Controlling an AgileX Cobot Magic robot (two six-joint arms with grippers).
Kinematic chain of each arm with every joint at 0, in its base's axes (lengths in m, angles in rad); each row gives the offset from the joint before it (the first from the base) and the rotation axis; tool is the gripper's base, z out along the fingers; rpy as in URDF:
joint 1: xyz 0 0 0.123 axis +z
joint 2: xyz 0 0 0 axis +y
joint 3: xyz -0.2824 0 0.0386 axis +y
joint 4: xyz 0.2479 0 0.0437 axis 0.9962 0 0.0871
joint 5: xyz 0 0 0 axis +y
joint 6: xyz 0.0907 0 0.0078 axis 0.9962 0 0.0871
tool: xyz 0 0 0 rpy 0 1.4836 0
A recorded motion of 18 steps. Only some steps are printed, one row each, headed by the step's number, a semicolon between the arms.
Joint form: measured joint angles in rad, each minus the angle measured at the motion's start. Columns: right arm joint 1, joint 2, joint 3, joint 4, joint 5, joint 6; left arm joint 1, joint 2, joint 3, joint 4, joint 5, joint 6.
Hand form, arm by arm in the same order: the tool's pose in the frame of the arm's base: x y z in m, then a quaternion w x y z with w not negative. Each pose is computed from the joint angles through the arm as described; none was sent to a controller.
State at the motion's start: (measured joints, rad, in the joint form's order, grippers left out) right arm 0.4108 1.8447 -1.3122 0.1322 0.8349 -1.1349; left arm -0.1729 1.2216 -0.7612 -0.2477 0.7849 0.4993
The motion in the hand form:
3: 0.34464 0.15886 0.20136 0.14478 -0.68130 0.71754 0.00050; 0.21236 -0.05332 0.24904 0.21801 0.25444 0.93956 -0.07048
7: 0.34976 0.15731 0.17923 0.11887 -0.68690 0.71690 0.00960; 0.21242 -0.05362 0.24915 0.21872 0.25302 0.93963 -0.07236
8: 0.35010 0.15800 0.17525 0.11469 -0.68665 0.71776 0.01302; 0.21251 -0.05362 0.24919 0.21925 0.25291 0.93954 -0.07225
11: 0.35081 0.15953 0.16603 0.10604 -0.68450 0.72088 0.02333; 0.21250 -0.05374 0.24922 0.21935 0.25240 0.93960 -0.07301
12: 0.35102 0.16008 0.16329 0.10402 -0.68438 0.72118 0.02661; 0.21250 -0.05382 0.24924 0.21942 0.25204 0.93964 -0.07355
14: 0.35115 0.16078 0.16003 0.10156 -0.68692 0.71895 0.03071; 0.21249 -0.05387 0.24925 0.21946 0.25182 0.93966 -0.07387
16: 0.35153 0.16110 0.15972 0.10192 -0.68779 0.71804 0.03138; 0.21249 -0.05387 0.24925 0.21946 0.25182 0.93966 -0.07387
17: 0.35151 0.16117 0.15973 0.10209 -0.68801 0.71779 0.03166; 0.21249 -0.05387 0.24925 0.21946 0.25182 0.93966 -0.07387
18: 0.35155 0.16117 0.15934 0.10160 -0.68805 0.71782 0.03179; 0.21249 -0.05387 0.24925 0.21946 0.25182 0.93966 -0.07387
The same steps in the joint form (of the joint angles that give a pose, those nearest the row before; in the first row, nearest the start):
3: -0.0028 0.0284 -0.0102 0.0021 0.0035 -0.0525; 0.0000 0.0000 0.0000 -0.0034 -0.0010 -0.0021
7: -0.0124 0.0866 -0.0102 0.0058 0.0026 -0.0764; 0.0000 0.0000 0.0000 -0.0083 -0.0020 -0.0021
8: -0.0119 0.0970 -0.0102 0.0101 0.0026 -0.0773; 0.0000 0.0000 0.0000 -0.0083 -0.0031 -0.0021
11: -0.0119 0.1214 -0.0102 0.0270 0.0026 -0.0814; 0.0000 0.0000 0.0000 -0.0101 -0.0031 -0.0022
12: -0.0119 0.1287 -0.0102 0.0335 0.0018 -0.0852; 0.0000 0.0000 0.0000 -0.0115 -0.0031 -0.0021
14: -0.0119 0.1374 -0.0102 0.0423 0.0018 -0.0980; 0.0000 0.0000 0.0000 -0.0122 -0.0031 -0.0021
16: -0.0119 0.1394 -0.0121 0.0447 0.0018 -0.1020; 0.0000 0.0000 0.0000 -0.0122 -0.0031 -0.0021
17: -0.0119 0.1394 -0.0121 0.0456 0.0018 -0.1032; 0.0000 0.0000 0.0000 -0.0122 -0.0031 -0.0021
18: -0.0119 0.1404 -0.0121 0.0455 0.0019 -0.1032; 0.0000 0.0000 0.0000 -0.0122 -0.0031 -0.0021

